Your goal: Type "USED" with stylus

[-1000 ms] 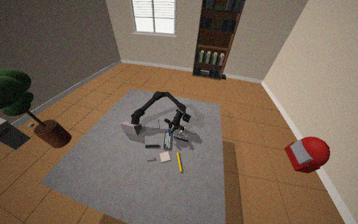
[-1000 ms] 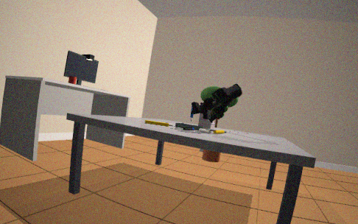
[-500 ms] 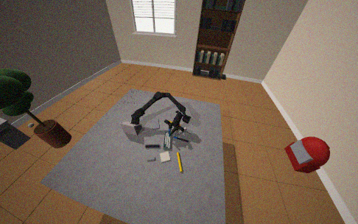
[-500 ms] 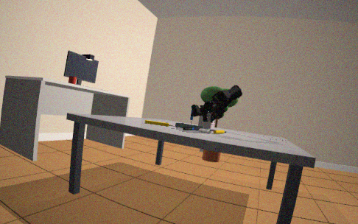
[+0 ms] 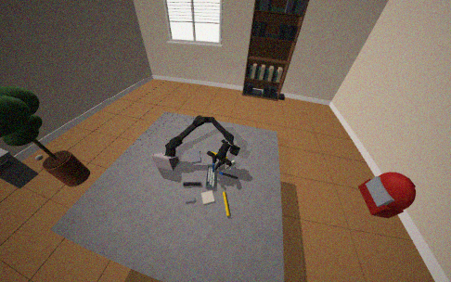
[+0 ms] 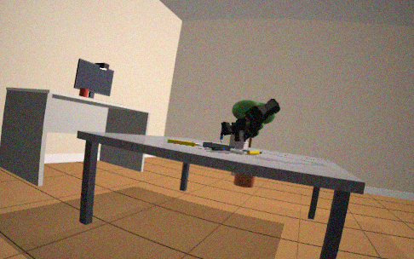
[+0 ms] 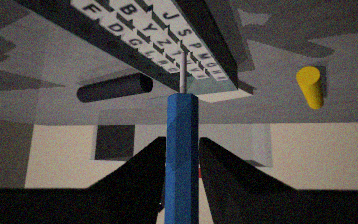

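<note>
My gripper tip is now 8 cm short of the dark pen, 8 cm above it and 3 cm to the right of it. Round my gripper tip: white stick (13 cm to the left, 10 cm ahead, 7 cm below); blue stylus (1 cm below); black bar (12 cm behind, 11 cm to the right, 7 cm below).
</note>
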